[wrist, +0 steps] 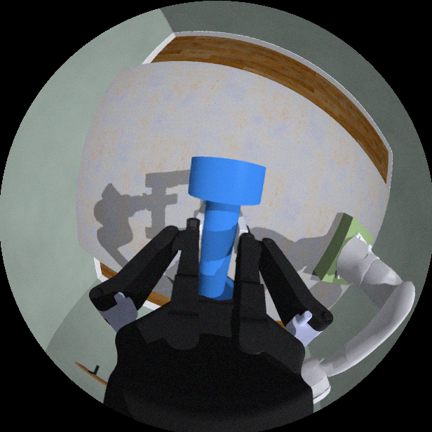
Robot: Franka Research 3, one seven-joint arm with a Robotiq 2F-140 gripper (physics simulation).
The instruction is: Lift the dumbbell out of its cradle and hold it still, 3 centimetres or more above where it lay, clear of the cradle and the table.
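Note:
The blue dumbbell (218, 232) lies lengthwise between the fingers in the wrist view, its large far head (227, 181) in the middle of the view and its near end partly hidden by the gripper body. My gripper (219, 215) is shut on the dumbbell's handle, with one light finger pad at each side of it. The cradle cannot be made out under the dumbbell and fingers, and the height of the dumbbell above the table cannot be told.
The pale mottled table top (225, 110) lies beneath, with shadows of the arm on it. At the right, the robot's white arm (385, 320) rises from beside a green block (334, 250). A wooden floor (300, 77) shows beyond the table's far edge.

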